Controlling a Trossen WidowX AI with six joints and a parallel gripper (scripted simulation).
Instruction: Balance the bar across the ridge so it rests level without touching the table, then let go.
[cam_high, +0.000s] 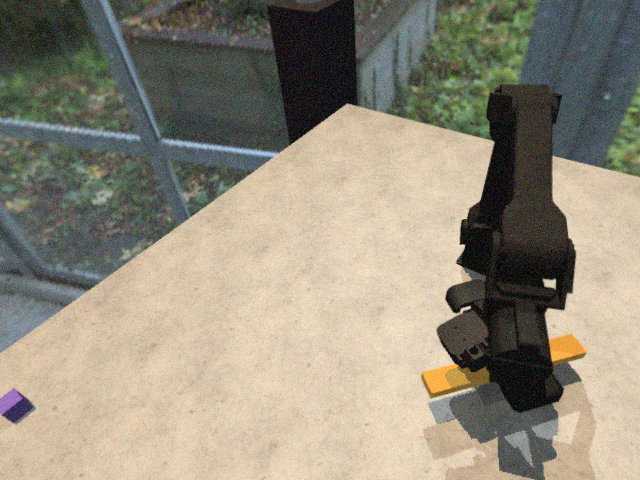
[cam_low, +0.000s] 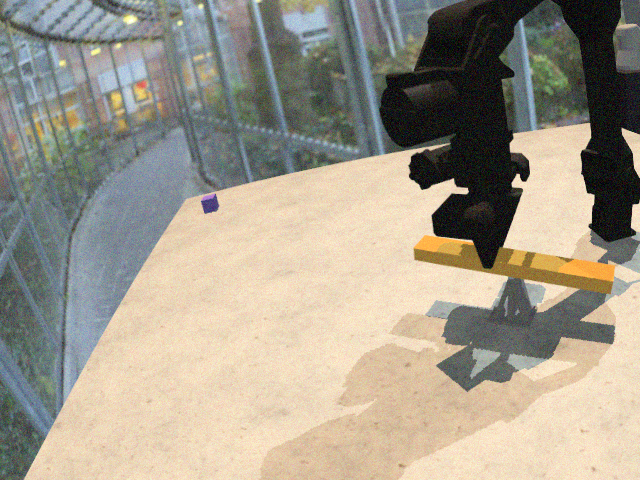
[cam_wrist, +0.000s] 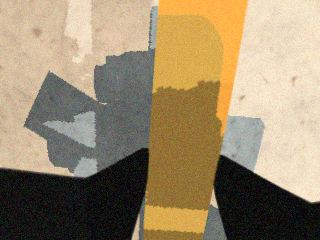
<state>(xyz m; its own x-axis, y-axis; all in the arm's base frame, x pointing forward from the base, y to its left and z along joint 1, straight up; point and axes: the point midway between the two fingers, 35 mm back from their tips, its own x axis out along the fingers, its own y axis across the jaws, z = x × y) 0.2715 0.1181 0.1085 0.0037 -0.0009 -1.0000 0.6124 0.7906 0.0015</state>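
Right now the orange bar is 2 cm to the left of my gripper tip and 2 cm behind it. Round my gripper tip: purple cube (62 cm to the right, 47 cm ahead, 6 cm below).
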